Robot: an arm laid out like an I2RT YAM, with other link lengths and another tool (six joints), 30 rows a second.
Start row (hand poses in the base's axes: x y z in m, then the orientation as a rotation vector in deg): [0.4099 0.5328 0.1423 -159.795 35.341 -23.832]
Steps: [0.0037 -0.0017 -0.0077 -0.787 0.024 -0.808]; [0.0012 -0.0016 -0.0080 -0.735 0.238 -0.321]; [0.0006 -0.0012 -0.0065 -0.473 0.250 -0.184]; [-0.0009 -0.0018 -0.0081 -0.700 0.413 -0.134]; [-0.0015 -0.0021 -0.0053 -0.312 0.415 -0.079]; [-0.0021 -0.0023 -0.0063 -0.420 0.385 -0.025]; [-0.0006 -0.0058 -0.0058 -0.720 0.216 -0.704]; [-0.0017 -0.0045 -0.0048 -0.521 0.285 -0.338]
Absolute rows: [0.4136 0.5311 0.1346 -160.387 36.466 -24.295]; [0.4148 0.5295 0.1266 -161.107 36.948 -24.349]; [0.4154 0.5283 0.1201 -161.612 37.247 -24.245]; [0.4145 0.5265 0.1120 -162.404 37.501 -24.006]; [0.4130 0.5244 0.1067 -162.843 37.686 -23.580]; [0.4109 0.5221 0.1004 -163.383 37.785 -23.233]; [0.4103 0.5163 0.0946 -163.990 38.837 -23.359]; [0.4086 0.5118 0.0898 -164.515 39.374 -23.244]
